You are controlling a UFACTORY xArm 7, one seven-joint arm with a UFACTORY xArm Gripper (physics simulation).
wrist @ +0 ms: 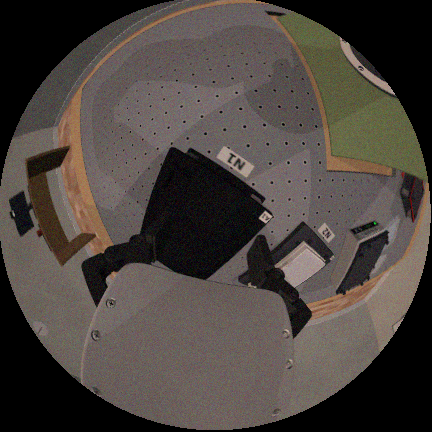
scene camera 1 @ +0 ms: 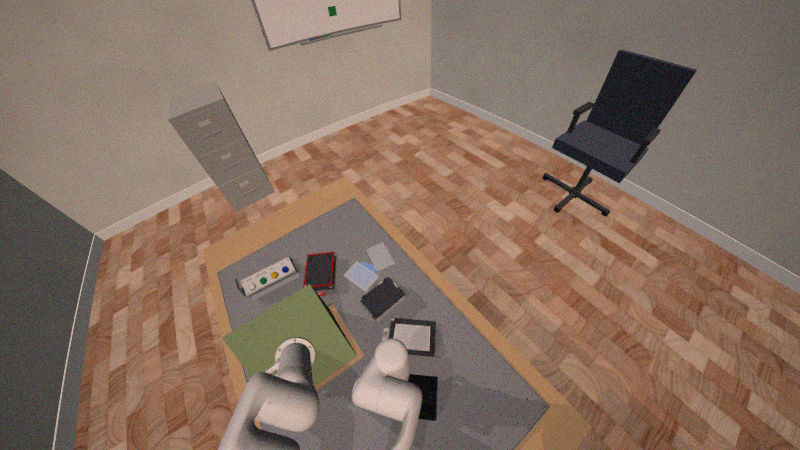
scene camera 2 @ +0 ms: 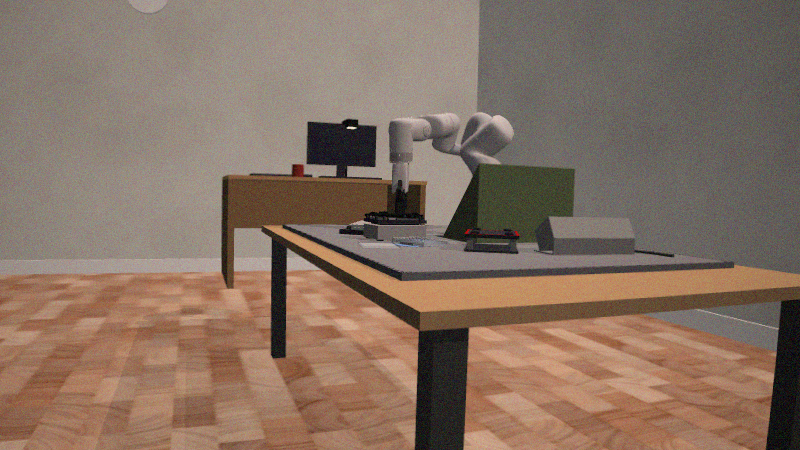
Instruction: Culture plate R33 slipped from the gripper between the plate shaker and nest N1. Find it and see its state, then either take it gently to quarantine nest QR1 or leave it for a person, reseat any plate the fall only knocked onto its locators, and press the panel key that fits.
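Where they show: gripper, fingertip midpoint: (wrist: 212,234) (scene camera 2: 401,211); arm's base, link origin: (scene camera 1: 295,355) (scene camera 2: 505,210).
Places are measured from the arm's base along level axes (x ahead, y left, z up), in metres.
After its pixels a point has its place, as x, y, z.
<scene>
My gripper (wrist: 212,234) {0.231, -0.268, -0.018} (scene camera 2: 400,204) {0.231, -0.268, -0.018} is open and empty, pointing down over the black plate (wrist: 200,210) {0.209, -0.279, -0.029} (scene camera 1: 428,398) {0.281, -0.347, -0.029} at nest N1, with fingers towards opposite sides of it. Whether that plate is fully seated is unclear. A pale plate (wrist: 302,264) {0.321, -0.146, -0.050} (scene camera 1: 412,337) {0.357, -0.166, -0.051} is at nest N2; its seating is also unclear. Beyond the dark-topped shaker (scene camera 1: 382,298) {0.351, 0.010, -0.029} (wrist: 364,260) {0.330, -0.001, -0.029}, a light-blue clear plate (scene camera 1: 360,275) {0.338, 0.170, -0.071} lies on the mat, with a blue patch (scene camera 1: 368,266) {0.390, 0.194, -0.083} beside it and a clear flat piece (scene camera 1: 380,255) {0.463, 0.209, -0.082} apart from it. The red-edged nest (scene camera 1: 319,270) (scene camera 2: 491,240) shows no plate on top. Its label is unreadable.
The button panel (scene camera 1: 267,277) {-0.002, 0.366, -0.015} (scene camera 2: 593,237) {0.021, 0.427, -0.045} has white, green, yellow and blue keys. A green slanted block (scene camera 1: 279,324) {0.013, 0.083, 0.083} (scene camera 2: 523,201) {0.020, 0.127, 0.029} (wrist: 365,120) {0.107, -0.047, -0.048} stands between arm base and panel. The shaker has a lit green indicator (wrist: 375,223) {0.278, 0.046, -0.067}. Much of the N1 area is hidden by the arm in scene camera 1.
</scene>
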